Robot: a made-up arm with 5 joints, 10 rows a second.
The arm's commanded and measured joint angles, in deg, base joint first. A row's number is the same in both.
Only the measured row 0 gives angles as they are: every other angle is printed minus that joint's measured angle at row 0.
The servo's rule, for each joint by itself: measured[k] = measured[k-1] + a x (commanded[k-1-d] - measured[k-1]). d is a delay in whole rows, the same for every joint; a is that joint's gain. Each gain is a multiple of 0.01, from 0.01 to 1. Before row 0 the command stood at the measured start. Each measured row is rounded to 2 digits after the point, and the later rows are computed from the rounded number. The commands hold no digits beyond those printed.
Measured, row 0: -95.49, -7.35, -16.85, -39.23, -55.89
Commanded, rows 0 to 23: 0.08, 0.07, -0.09, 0.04, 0.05; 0.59, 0.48, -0.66, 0.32, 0.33; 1.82, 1.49, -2.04, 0.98, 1.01; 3.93, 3.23, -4.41, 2.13, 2.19; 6.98, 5.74, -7.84, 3.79, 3.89; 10.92, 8.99, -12.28, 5.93, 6.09; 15.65, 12.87, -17.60, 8.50, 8.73; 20.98, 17.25, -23.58, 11.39, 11.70; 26.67, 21.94, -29.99, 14.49, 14.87; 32.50, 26.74, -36.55, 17.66, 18.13; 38.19, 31.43, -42.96, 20.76, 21.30; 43.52, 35.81, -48.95, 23.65, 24.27; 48.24, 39.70, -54.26, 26.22, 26.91; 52.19, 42.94, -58.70, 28.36, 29.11; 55.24, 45.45, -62.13, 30.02, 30.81; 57.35, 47.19, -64.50, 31.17, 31.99; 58.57, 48.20, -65.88, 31.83, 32.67; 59.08, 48.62, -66.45, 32.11, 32.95; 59.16, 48.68, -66.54, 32.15, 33.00; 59.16, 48.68, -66.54, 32.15, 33.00; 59.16, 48.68, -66.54, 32.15, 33.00; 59.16, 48.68, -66.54, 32.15, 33.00; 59.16, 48.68, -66.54, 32.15, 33.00; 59.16, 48.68, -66.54, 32.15, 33.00
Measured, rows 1 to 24: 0.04, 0.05, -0.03, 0.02, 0.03; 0.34, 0.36, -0.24, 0.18, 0.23; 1.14, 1.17, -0.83, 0.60, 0.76; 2.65, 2.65, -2.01, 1.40, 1.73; 4.99, 4.87, -3.93, 2.64, 3.20; 8.19, 7.84, -6.69, 4.35, 5.17; 12.22, 11.46, -10.29, 6.51, 7.59; 16.95, 15.63, -14.68, 9.05, 10.38; 22.20, 20.17, -19.73, 11.88, 13.43; 27.76, 24.90, -25.28, 14.89, 16.63; 33.39, 29.60, -31.11, 17.94, 19.81; 38.86, 34.07, -37.00, 20.91, 22.84; 43.93, 38.12, -42.70, 23.67, 25.61; 48.39, 41.59, -47.98, 26.11, 27.99; 52.09, 44.37, -52.65, 28.14, 29.91; 54.93, 46.40, -56.56, 29.72, 31.32; 56.90, 47.70, -59.64, 30.82, 32.24; 58.08, 48.36, -61.89, 31.49, 32.72; 58.66, 48.59, -63.42, 31.83, 32.91; 58.93, 48.65, -64.45, 32.00, 32.97; 59.05, 48.67, -65.14, 32.08, 32.99; 59.11, 48.68, -65.60, 32.12, 33.00; 59.14, 48.68, -65.91, 32.14, 33.00; 59.15, 48.68, -66.12, 32.15, 33.00
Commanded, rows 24 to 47: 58.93, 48.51, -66.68, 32.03, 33.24; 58.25, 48.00, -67.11, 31.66, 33.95; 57.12, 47.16, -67.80, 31.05, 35.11; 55.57, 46.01, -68.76, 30.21, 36.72; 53.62, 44.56, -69.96, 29.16, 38.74; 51.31, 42.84, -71.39, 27.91, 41.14; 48.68, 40.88, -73.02, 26.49, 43.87; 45.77, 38.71, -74.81, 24.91, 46.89; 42.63, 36.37, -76.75, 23.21, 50.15; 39.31, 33.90, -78.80, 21.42, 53.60; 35.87, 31.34, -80.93, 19.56, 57.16; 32.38, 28.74, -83.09, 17.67, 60.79; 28.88, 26.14, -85.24, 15.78, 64.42; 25.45, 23.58, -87.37, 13.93, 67.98; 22.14, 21.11, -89.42, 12.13, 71.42; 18.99, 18.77, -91.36, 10.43, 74.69; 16.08, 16.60, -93.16, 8.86, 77.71; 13.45, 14.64, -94.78, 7.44, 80.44; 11.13, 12.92, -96.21, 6.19, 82.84; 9.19, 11.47, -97.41, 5.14, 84.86; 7.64, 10.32, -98.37, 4.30, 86.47; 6.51, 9.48, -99.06, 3.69, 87.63; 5.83, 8.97, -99.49, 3.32, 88.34; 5.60, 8.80, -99.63, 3.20, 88.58
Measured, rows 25 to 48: 59.03, 48.56, -66.30, 32.09, 33.16; 58.61, 48.16, -66.57, 31.87, 33.70; 57.81, 47.44, -66.98, 31.44, 34.66; 56.60, 46.41, -67.57, 30.80, 36.06; 54.99, 45.08, -68.36, 29.95, 37.88; 53.00, 43.47, -69.36, 28.89, 40.10; 50.67, 41.61, -70.57, 27.64, 42.66; 48.02, 39.52, -71.97, 26.22, 45.54; 45.11, 37.25, -73.55, 24.65, 48.67; 41.98, 34.84, -75.28, 22.97, 52.02; 38.68, 32.32, -77.14, 21.20, 55.52; 35.28, 29.74, -79.10, 19.36, 59.10; 31.82, 27.15, -81.13, 17.50, 62.72; 28.38, 24.58, -83.19, 15.64, 66.30; 25.01, 22.08, -85.25, 13.81, 69.78; 21.76, 19.70, -87.27, 12.05, 73.12; 18.69, 17.47, -89.21, 10.39, 76.24; 15.86, 15.43, -91.05, 8.86, 79.10; 13.31, 13.62, -92.75, 7.47, 81.64; 11.09, 12.07, -94.29, 6.26, 83.83; 9.23, 10.81, -95.64, 5.24, 85.63; 7.76, 9.85, -96.77, 4.43, 86.99; 6.72, 9.22, -97.67, 3.85, 87.91; 6.12, 8.92, -98.32, 3.51, 88.37
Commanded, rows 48 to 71: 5.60, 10.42, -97.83, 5.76, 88.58; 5.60, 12.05, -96.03, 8.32, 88.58; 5.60, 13.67, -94.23, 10.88, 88.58; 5.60, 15.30, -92.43, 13.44, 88.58; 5.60, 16.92, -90.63, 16.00, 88.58; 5.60, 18.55, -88.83, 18.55, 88.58; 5.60, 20.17, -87.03, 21.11, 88.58; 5.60, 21.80, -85.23, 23.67, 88.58; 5.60, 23.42, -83.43, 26.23, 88.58; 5.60, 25.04, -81.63, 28.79, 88.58; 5.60, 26.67, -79.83, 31.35, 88.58; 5.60, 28.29, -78.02, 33.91, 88.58; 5.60, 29.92, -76.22, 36.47, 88.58; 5.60, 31.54, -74.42, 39.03, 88.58; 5.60, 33.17, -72.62, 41.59, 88.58; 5.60, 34.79, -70.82, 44.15, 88.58; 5.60, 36.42, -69.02, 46.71, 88.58; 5.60, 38.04, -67.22, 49.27, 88.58; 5.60, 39.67, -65.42, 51.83, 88.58; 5.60, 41.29, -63.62, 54.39, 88.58; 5.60, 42.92, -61.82, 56.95, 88.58; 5.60, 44.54, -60.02, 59.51, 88.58; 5.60, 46.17, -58.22, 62.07, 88.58; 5.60, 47.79, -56.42, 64.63, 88.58
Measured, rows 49 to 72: 5.84, 10.00, -98.16, 4.68, 88.51; 5.71, 11.48, -97.46, 6.57, 88.56; 5.65, 13.06, -96.39, 8.81, 88.57; 5.62, 14.67, -95.08, 11.22, 88.58; 5.61, 16.29, -93.61, 13.71, 88.58; 5.60, 17.92, -92.03, 16.23, 88.58; 5.60, 19.54, -90.38, 18.77, 88.58; 5.60, 21.17, -88.68, 21.32, 88.58; 5.60, 22.79, -86.95, 23.87, 88.58; 5.60, 24.41, -85.19, 26.43, 88.58; 5.60, 26.04, -83.42, 28.99, 88.58; 5.60, 27.66, -81.64, 31.55, 88.58; 5.60, 29.29, -79.85, 34.11, 88.58; 5.60, 30.91, -78.06, 36.67, 88.58; 5.60, 32.54, -76.26, 39.23, 88.58; 5.60, 34.16, -74.46, 41.79, 88.58; 5.60, 35.79, -72.66, 44.35, 88.58; 5.60, 37.41, -70.86, 46.91, 88.58; 5.60, 39.04, -69.06, 49.47, 88.58; 5.60, 40.66, -67.26, 52.03, 88.58; 5.60, 42.29, -65.46, 54.59, 88.58; 5.60, 43.91, -63.66, 57.15, 88.58; 5.60, 45.54, -61.86, 59.71, 88.58; 5.60, 47.16, -60.06, 62.27, 88.58
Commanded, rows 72 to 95: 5.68, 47.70, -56.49, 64.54, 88.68; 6.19, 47.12, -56.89, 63.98, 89.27; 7.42, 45.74, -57.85, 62.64, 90.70; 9.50, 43.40, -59.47, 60.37, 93.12; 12.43, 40.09, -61.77, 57.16, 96.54; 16.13, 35.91, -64.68, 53.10, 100.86; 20.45, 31.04, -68.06, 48.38, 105.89; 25.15, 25.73, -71.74, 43.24, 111.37; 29.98, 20.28, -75.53, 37.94, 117.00; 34.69, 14.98, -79.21, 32.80, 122.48; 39.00, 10.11, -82.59, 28.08, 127.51; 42.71, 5.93, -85.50, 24.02, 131.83; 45.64, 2.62, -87.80, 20.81, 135.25; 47.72, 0.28, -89.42, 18.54, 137.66; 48.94, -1.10, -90.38, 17.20, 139.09; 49.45, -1.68, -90.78, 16.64, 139.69; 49.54, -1.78, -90.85, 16.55, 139.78; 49.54, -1.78, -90.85, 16.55, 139.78; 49.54, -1.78, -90.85, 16.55, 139.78; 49.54, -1.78, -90.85, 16.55, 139.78; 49.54, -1.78, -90.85, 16.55, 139.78; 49.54, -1.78, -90.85, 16.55, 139.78; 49.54, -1.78, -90.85, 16.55, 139.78; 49.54, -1.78, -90.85, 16.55, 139.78
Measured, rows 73 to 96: 5.64, 47.55, -58.88, 63.45, 88.65; 5.94, 47.24, -58.22, 63.73, 89.07; 6.74, 46.16, -58.10, 63.16, 90.18; 8.23, 44.17, -58.55, 61.71, 92.18; 10.50, 41.23, -59.61, 59.34, 95.14; 13.54, 37.40, -61.28, 56.10, 99.03; 17.27, 32.82, -63.52, 52.09, 103.69; 21.53, 27.72, -66.23, 47.49, 108.91; 26.09, 22.36, -69.30, 42.52, 114.41; 30.73, 17.05, -72.57, 37.47, 119.90; 35.20, 12.05, -75.88, 32.59, 125.07; 39.26, 7.64, -79.05, 28.13, 129.67; 42.71, 4.03, -81.94, 24.32, 133.46; 45.42, 1.33, -84.41, 21.31, 136.32; 47.32, -0.42, -86.38, 19.17, 138.20; 48.47, -1.33, -87.83, 17.85, 139.21; 49.05, -1.65, -88.83, 17.17, 139.60; 49.31, -1.74, -89.50, 16.85, 139.72; 49.43, -1.77, -89.95, 16.69, 139.76; 49.49, -1.78, -90.25, 16.62, 139.77; 49.52, -1.78, -90.45, 16.58, 139.78; 49.53, -1.78, -90.58, 16.56, 139.78; 49.54, -1.78, -90.67, 16.55, 139.78; 49.54, -1.78, -90.73, 16.55, 139.78
